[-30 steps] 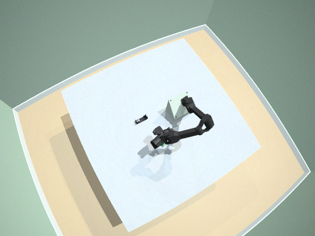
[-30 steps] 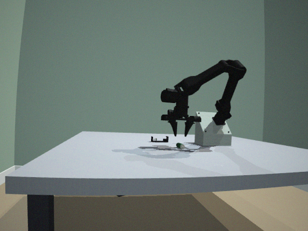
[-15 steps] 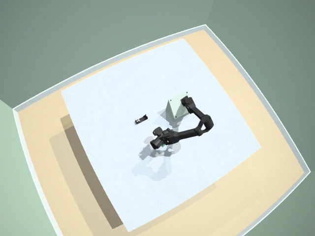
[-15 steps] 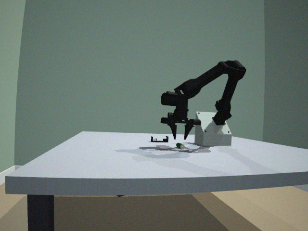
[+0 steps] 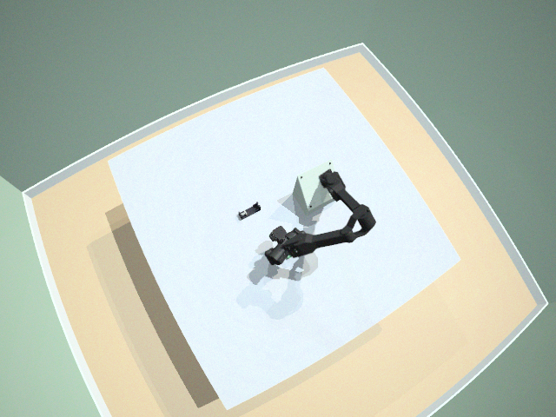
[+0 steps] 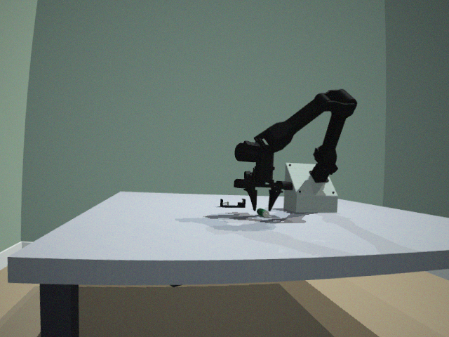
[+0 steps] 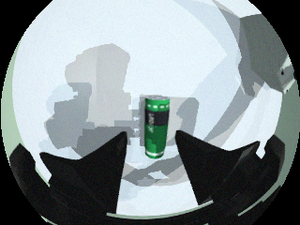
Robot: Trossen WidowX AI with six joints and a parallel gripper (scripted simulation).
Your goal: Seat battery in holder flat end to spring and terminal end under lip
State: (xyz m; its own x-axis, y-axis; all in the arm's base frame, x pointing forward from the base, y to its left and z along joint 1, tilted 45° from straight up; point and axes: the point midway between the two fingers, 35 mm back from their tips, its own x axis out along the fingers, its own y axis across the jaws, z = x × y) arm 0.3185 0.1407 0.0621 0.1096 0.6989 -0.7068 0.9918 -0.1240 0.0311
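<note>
Right now my gripper tip is 10 mm above the battery.
</note>
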